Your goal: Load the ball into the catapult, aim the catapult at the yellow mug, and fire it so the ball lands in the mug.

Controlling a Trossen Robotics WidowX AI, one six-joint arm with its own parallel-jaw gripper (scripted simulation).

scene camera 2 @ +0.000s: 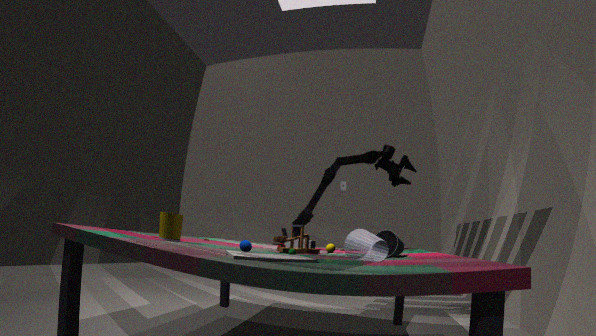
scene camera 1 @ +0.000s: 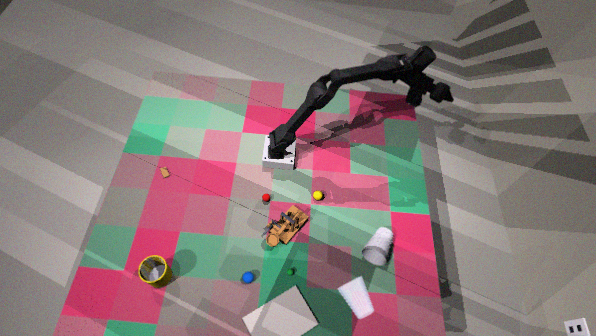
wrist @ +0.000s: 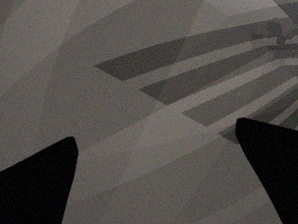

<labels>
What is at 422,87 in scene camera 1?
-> The gripper.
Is the gripper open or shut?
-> Open.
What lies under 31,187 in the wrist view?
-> The gripper.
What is the gripper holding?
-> Nothing.
</labels>
